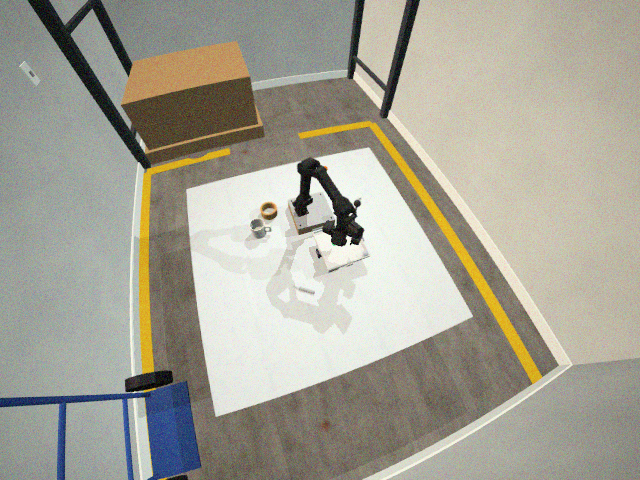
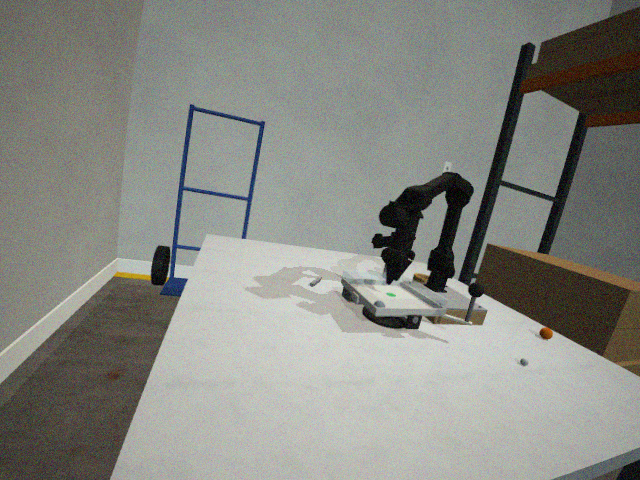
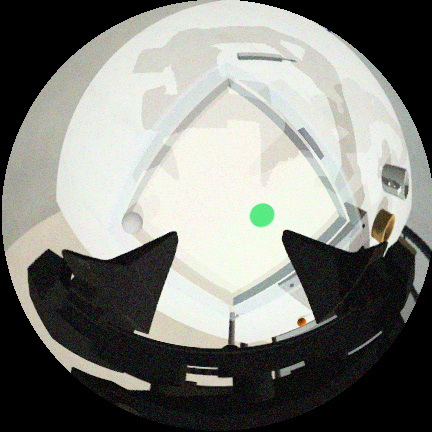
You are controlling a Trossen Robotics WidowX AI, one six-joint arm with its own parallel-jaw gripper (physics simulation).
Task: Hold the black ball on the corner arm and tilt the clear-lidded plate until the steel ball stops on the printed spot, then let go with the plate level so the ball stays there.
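Note:
The clear-lidded plate (image 1: 343,259) (image 2: 408,312) (image 3: 215,170) sits on a dark base in front of the arm. The steel ball (image 2: 379,304) (image 3: 132,222) rests at a corner of the plate, away from the green printed spot (image 2: 391,294) (image 3: 262,215). The black ball (image 1: 357,203) (image 2: 475,289) tops a thin upright rod on the corner arm (image 2: 457,318), beside the plate. My gripper (image 1: 347,239) (image 2: 393,281) (image 3: 231,235) is open and empty, low over the plate, pointing down, and apart from the black ball. Whether the fingers touch the lid is unclear.
A grey mug (image 1: 257,228) (image 3: 395,180) and a wooden ring (image 1: 263,213) (image 3: 378,225) stand beside the arm's base block (image 1: 314,223). A pen-like tool (image 1: 305,290) (image 2: 315,281) (image 3: 260,56) lies beyond the plate. An orange ball (image 2: 545,333) (image 3: 301,322) and a small grey ball (image 2: 523,362) lie behind the corner arm.

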